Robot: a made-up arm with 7 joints. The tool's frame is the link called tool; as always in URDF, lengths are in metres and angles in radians.
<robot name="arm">
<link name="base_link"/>
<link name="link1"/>
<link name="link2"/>
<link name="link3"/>
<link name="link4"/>
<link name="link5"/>
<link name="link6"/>
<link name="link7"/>
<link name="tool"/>
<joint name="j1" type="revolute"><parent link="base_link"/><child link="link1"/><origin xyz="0.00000 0.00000 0.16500"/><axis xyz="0 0 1"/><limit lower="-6.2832" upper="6.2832" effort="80" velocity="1.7"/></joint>
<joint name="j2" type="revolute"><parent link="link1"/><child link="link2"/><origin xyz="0.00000 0.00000 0.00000" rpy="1.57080 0.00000 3.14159"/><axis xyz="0 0 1"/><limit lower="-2.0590" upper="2.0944" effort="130" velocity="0.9"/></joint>
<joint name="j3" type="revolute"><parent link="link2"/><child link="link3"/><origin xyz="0.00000 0.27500 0.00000" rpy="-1.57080 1.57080 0.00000"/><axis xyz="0 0 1"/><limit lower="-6.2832" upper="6.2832" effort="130" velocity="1.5"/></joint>
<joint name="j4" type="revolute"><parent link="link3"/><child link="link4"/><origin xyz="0.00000 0.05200 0.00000" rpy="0.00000 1.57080 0.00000"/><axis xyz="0 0 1"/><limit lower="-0.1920" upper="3.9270" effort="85" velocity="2"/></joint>
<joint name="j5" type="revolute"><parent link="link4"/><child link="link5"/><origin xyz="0.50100 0.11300 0.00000" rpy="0.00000 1.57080 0.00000"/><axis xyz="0 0 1"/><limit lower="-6.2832" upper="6.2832" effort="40" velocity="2.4"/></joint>
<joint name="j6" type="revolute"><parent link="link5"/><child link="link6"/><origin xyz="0.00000 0.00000 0.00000" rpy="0.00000 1.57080 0.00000"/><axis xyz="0 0 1"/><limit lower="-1.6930" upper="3.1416" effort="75" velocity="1"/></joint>
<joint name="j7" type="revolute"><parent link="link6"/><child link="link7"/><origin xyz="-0.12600 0.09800 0.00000" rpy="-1.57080 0.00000 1.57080"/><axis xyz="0 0 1"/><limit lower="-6.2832" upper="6.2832" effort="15" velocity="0.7"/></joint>
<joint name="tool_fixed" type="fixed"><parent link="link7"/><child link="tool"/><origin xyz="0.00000 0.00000 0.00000"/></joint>
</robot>
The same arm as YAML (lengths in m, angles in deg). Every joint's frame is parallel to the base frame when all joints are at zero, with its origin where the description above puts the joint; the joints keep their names.
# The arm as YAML. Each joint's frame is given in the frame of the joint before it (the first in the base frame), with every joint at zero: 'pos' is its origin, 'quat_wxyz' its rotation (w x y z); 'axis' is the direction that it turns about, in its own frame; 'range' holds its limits. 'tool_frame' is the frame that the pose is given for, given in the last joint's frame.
length_unit: m
angle_unit: deg
joints:
  - joint: j1
    pos: [0.0, 0.0, 0.165]
    quat_wxyz: [1.0, 0.0, 0.0, 0.0]
    axis: [0.0, 0.0, 1.0]
    range: [-360.0, 360.0]
  - joint: j2
    pos: [0.0, 0.0, 0.0]
    quat_wxyz: [1.0, 0.0, 0.0, 0.0]
    axis: [0.0, 1.0, 0.0]
    range: [-117.97, 120.0]
  - joint: j3
    pos: [0.0, 0.0, 0.275]
    quat_wxyz: [1.0, 0.0, 0.0, 0.0]
    axis: [0.0, 0.0, 1.0]
    range: [-360.0, 360.0]
  - joint: j4
    pos: [0.052, 0.0, 0.0]
    quat_wxyz: [1.0, 0.0, 0.0, 0.0]
    axis: [0.0, -1.0, 0.0]
    range: [-11.0, 225.0]
  - joint: j5
    pos: [0.113, 0.0, -0.501]
    quat_wxyz: [1.0, 0.0, 0.0, 0.0]
    axis: [0.0, 0.0, -1.0]
    range: [-360.0, 360.0]
  - joint: j6
    pos: [0.0, 0.0, 0.0]
    quat_wxyz: [1.0, 0.0, 0.0, 0.0]
    axis: [0.0, 1.0, 0.0]
    range: [-97.0, 180.0]
  - joint: j7
    pos: [0.098, 0.0, -0.126]
    quat_wxyz: [1.0, 0.0, 0.0, 0.0]
    axis: [0.0, 0.0, -1.0]
    range: [-360.0, 360.0]
tool_frame:
  pos: [0.0, 0.0, 0.0]
  quat_wxyz: [0.000002, -0.999979, -0.000001, 0.000004]

